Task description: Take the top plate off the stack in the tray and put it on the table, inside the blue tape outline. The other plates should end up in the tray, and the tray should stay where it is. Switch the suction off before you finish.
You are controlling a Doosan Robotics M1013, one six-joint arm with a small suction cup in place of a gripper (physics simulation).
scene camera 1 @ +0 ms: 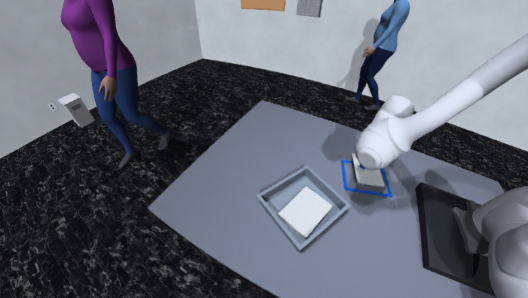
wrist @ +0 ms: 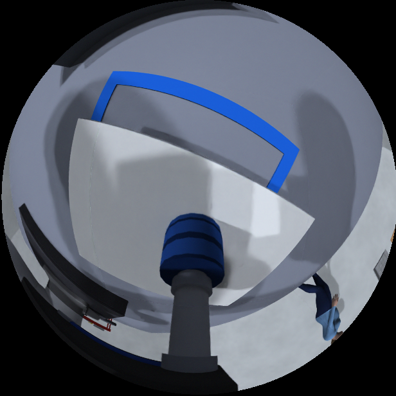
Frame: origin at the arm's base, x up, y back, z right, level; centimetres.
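Seen in the pictures: hand, its tool point: (scene camera 1: 361, 167); arm's base, origin of its link: (scene camera 1: 478, 233).
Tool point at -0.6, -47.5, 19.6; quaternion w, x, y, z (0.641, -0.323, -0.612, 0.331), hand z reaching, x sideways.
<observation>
Offsets run from my tool point to a thing's top centre, as dx, dy, dz. "spot": to the spot under its first point. Level surfaces: height alone.
My suction cup (scene camera 1: 362, 167) (wrist: 193, 240) is dark blue and is on the upper face of a white plate {+1.4, +2.2, -0.6} (scene camera 1: 370, 177) (wrist: 145, 185), which it holds. The plate looks roughly level and a little above the table, over the blue tape outline {spot: -3.0, +3.7, -10.2} (scene camera 1: 368, 192) (wrist: 205, 100). In the wrist view the plate hides part of the outline; one long side and parts of two others show. The arm's wrist covers part of the plate in the scene view. The grey-blue tray {+1.9, -22.6, -25.1} (scene camera 1: 282, 181) stands on the table, with the other white plates {-1.0, -21.1, -26.5} (scene camera 1: 305, 211) stacked inside it.
The grey table {dx -3.1} (scene camera 1: 225, 165) carries the tray, left of the outline in the scene view. The robot's dark base plate (scene camera 1: 442, 225) is at the right. A person in purple (scene camera 1: 95, 40) and a person in blue (scene camera 1: 392, 32) (wrist: 327, 322) stand beyond the table.
</observation>
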